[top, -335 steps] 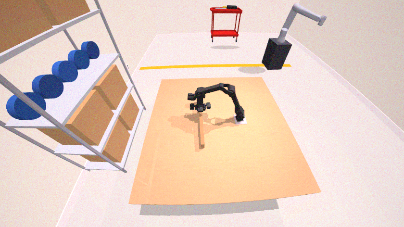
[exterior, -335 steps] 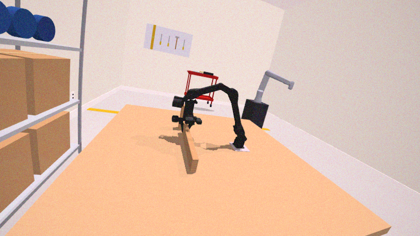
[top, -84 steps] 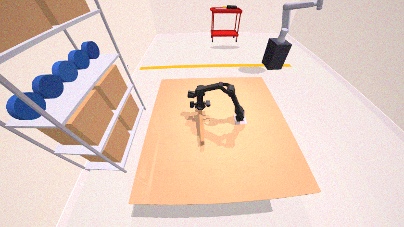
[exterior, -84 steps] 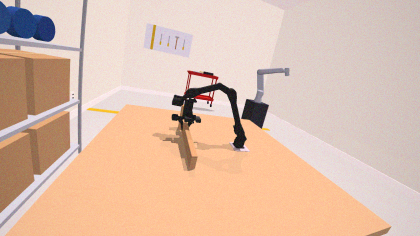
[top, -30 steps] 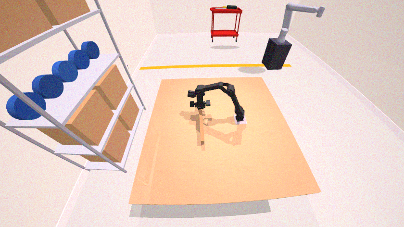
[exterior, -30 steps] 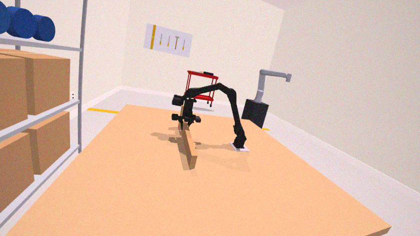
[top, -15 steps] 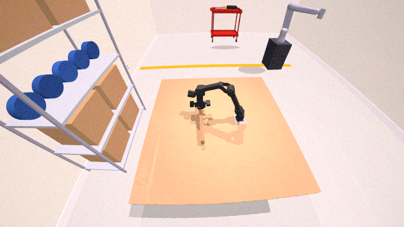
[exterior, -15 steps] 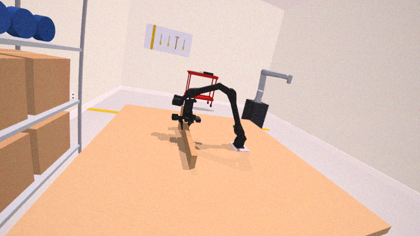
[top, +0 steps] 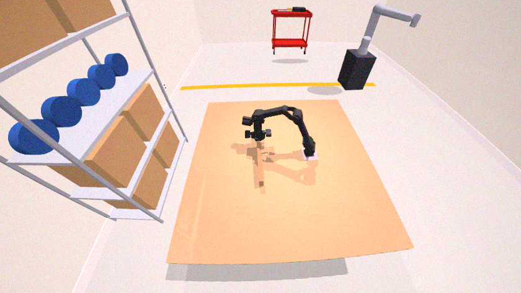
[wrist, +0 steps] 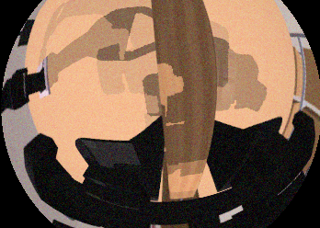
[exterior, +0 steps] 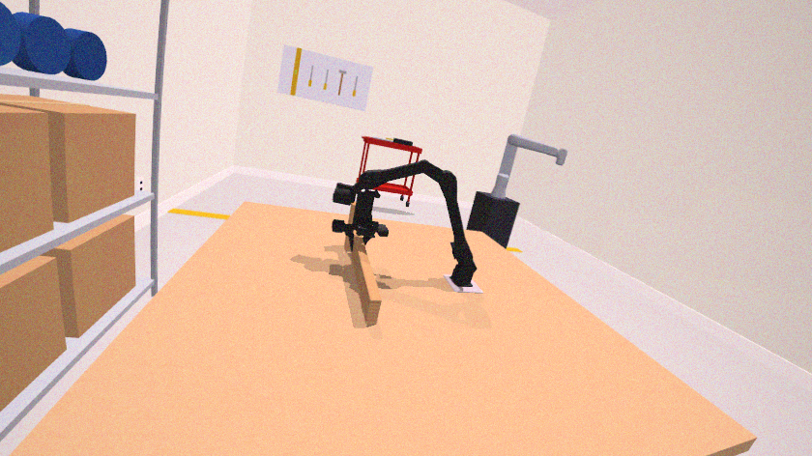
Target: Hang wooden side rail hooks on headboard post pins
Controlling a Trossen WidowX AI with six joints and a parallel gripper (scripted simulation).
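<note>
Right now the wooden headboard post is 120 mm to the right of my gripper tip, 40 mm above it and 10 mm behind it.
</note>
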